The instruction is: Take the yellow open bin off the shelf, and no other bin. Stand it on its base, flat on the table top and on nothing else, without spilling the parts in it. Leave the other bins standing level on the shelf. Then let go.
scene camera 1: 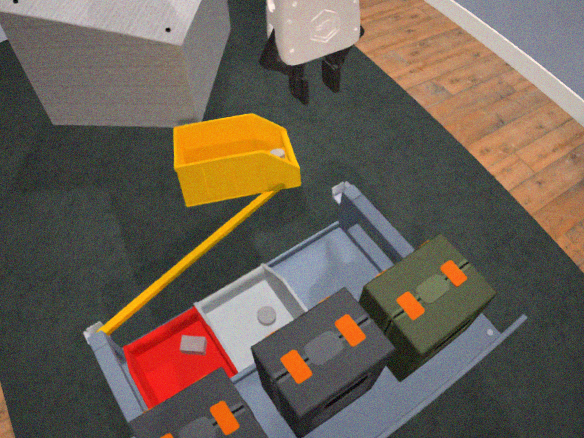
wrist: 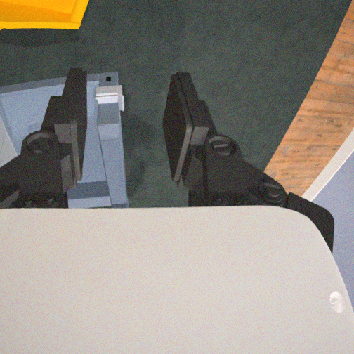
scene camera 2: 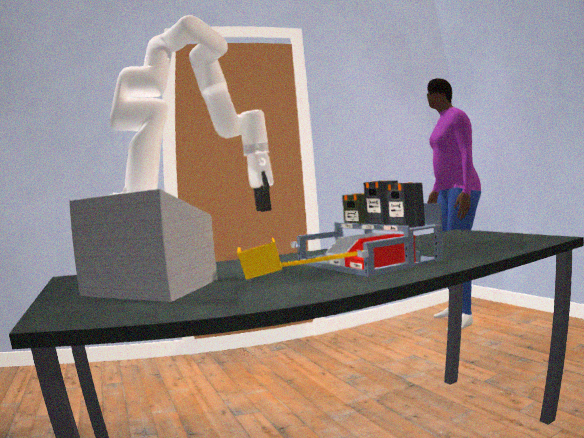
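Pixels of known places: gripper, between the fingertips: (scene camera 1: 316, 93) (scene camera 2: 264, 210); arm's base, origin of its link: (scene camera 2: 139, 207).
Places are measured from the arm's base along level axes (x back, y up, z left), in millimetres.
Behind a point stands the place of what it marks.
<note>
The yellow open bin (scene camera 1: 215, 180) @[x -371, y -155, z 25 mm] (scene camera 2: 260, 261) @[x -314, y -168, z -12 mm] (wrist: 45, 17) is off the shelf, over the table between the grey block and the shelf. It looks tilted in scene camera 2. Its low front corner is at the end of the yellow bar (scene camera 1: 190, 257) @[x -463, y -170, z -47 mm] (scene camera 2: 317, 259) @[x -457, y -175, z -48 mm]; whether it rests on the bar or the table is hidden. A round grey part (scene camera 1: 277, 153) @[x -332, y -195, z 137 mm] shows inside it. My gripper (scene camera 1: 317, 90) @[x -381, y -45, z 174 mm] (scene camera 2: 263, 208) @[x -381, y -45, z 174 mm] (wrist: 126, 95) is partly open and empty, above and apart from the bin. The red bin (scene camera 1: 165, 370) @[x -579, y -205, z -131 mm] (scene camera 2: 389, 255) @[x -619, y -175, z -153 mm] and white bin (scene camera 1: 235, 322) @[x -556, y -205, z -26 mm] sit on the shelf (scene camera 1: 380, 217) @[x -538, y -129, z 186 mm] (scene camera 2: 370, 265) @[x -542, y -186, z -193 mm] (wrist: 111, 150).
The yellow bar runs from the shelf's left front post to the bin. Olive (scene camera 1: 425, 320) @[x -703, y -17, z 113 mm] (scene camera 2: 352, 204) @[x -643, y -47, z 120 mm] and dark (scene camera 1: 325, 385) @[x -720, y 18, z 5 mm] boxes stand on the shelf's upper level. A large grey block (scene camera 1: 120, 80) @[x -144, y -107, z -52 mm] (scene camera 2: 120, 245) @[x 56, y -83, z -136 mm] stands behind the bin. A person (scene camera 2: 452, 150) stands beyond the table.
</note>
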